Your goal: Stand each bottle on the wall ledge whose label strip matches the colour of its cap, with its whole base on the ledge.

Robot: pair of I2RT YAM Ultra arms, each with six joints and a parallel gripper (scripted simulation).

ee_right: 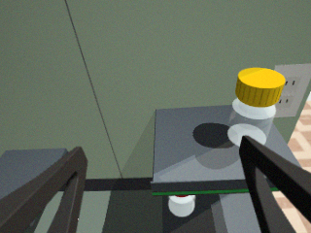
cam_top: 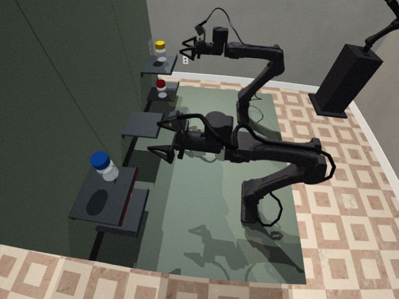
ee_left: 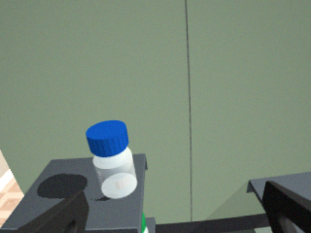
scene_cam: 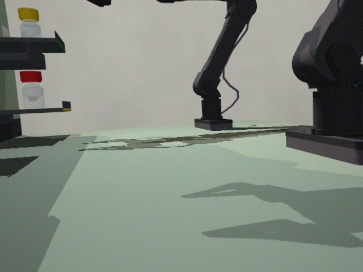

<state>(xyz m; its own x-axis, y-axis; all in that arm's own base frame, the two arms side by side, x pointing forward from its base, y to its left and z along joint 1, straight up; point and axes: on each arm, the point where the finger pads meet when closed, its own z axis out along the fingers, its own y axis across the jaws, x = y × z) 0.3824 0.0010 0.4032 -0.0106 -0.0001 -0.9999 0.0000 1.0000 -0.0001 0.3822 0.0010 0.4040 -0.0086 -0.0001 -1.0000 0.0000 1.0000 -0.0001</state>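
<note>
Now: the green-capped bottle 28 cm below my left hand, 18 cm ahead of it and 7 cm to the left of it. Also, from my left hand: blue-capped bottle: 17 cm ahead, 9 cm below, 7 cm to the left; then red-capped bottle: 60 cm to the right, 28 cm below, 15 cm ahead; then yellow-capped bottle: 71 cm to the right, 15 cm ahead, 9 cm below.
</note>
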